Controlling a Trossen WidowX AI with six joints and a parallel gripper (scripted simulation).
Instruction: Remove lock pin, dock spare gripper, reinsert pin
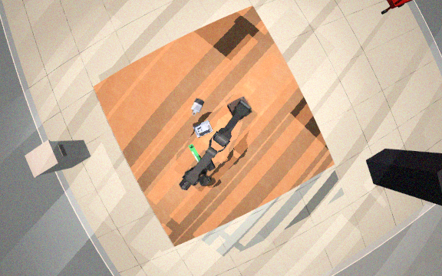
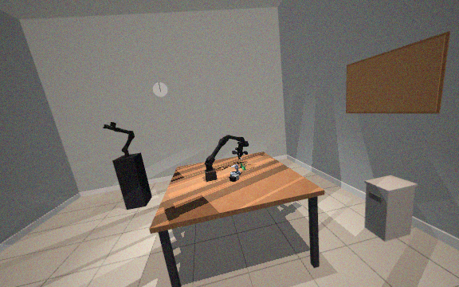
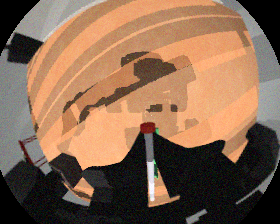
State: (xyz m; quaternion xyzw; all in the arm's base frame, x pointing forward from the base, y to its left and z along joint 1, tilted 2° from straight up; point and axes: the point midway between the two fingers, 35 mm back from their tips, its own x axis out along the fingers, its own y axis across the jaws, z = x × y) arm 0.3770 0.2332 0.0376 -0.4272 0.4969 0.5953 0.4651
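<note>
My gripper tip is 10 cm to the left of the green part, 6 cm above it and 2 cm short of it. Round my gripper tip: grey mount (23 cm to the right, 9 cm behind, 4 cm below); then spare gripper (37 cm to the right, 12 cm behind, 6 cm below).
</note>
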